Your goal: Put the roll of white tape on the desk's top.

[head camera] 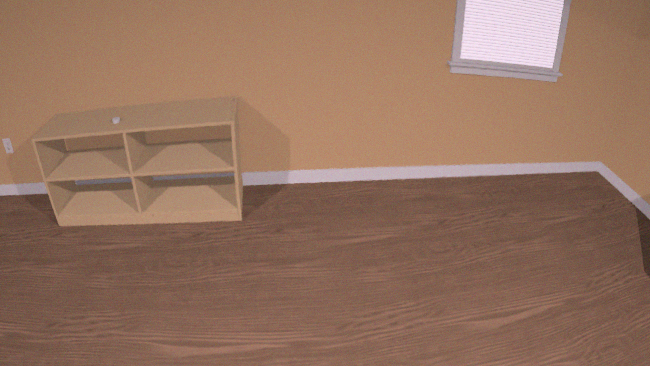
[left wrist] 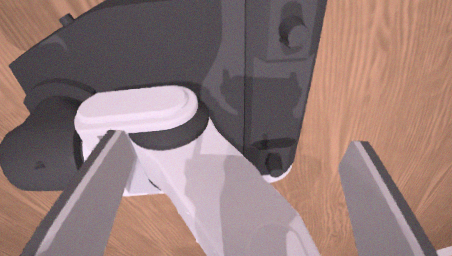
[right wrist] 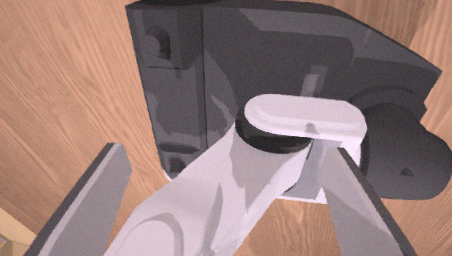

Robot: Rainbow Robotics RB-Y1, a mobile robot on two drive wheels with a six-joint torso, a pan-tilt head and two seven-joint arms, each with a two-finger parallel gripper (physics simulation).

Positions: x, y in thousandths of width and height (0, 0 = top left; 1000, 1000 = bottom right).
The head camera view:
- low wooden shelf unit: 221, 551
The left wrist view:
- my left gripper: 523, 584
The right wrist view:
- my right gripper: 499, 619
